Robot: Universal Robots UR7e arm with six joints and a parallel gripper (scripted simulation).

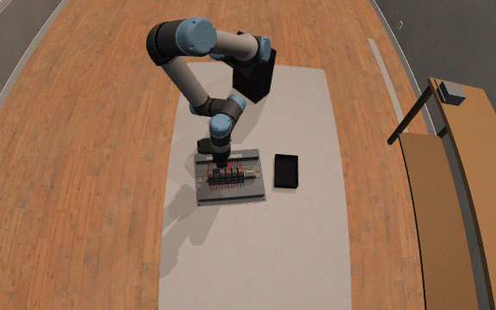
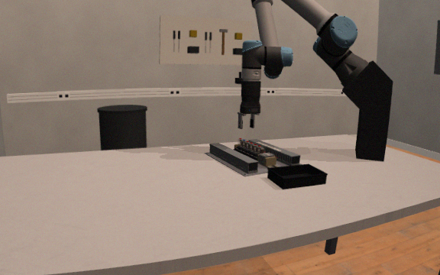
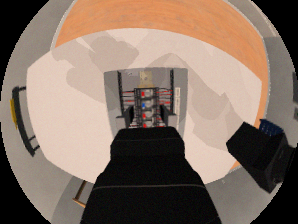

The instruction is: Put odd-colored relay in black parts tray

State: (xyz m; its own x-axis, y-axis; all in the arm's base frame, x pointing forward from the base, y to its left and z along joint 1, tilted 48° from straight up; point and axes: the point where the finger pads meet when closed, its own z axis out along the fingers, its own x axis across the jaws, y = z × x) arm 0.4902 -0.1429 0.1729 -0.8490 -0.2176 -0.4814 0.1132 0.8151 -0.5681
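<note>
The red-button relay lies 1 cm behind my hand, 3 cm to the right of it and 9 cm below it. Round my hand: grey relay panel (1 cm ahead, 6 cm to the left, 11 cm below); black parts tray (5 cm ahead, 32 cm to the left, 12 cm below).
</note>
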